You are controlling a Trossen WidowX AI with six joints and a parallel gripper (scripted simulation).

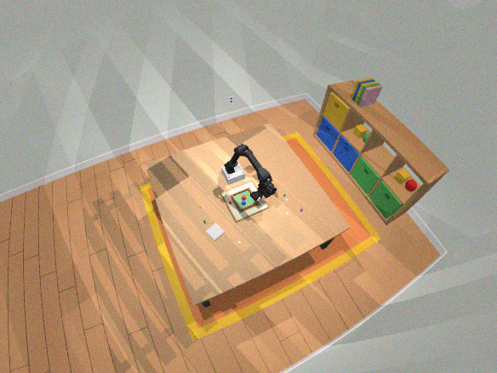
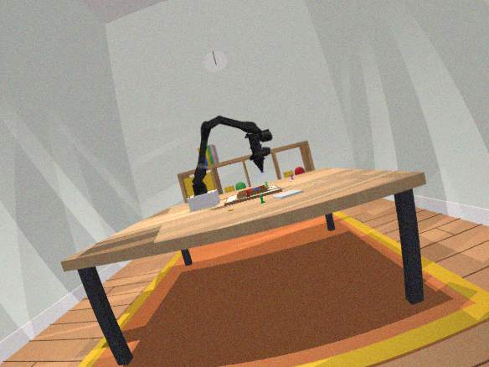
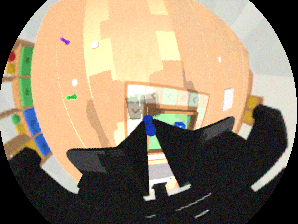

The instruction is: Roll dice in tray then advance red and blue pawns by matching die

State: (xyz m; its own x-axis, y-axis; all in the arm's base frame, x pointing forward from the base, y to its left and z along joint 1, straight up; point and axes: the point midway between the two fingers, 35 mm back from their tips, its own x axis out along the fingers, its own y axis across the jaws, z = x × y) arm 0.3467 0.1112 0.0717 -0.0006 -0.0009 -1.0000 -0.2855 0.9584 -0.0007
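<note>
Now: gripper tip 90 mm past the red die, 100 mm to the left of it and 90 mm above it. Round my gripper tip: green-floored tray: 80 mm behind, 100 mm to the right, 110 mm below; blue die: 50 mm behind, 120 mm to the right, 90 mm below; blue pawn: 10 mm above.
</note>
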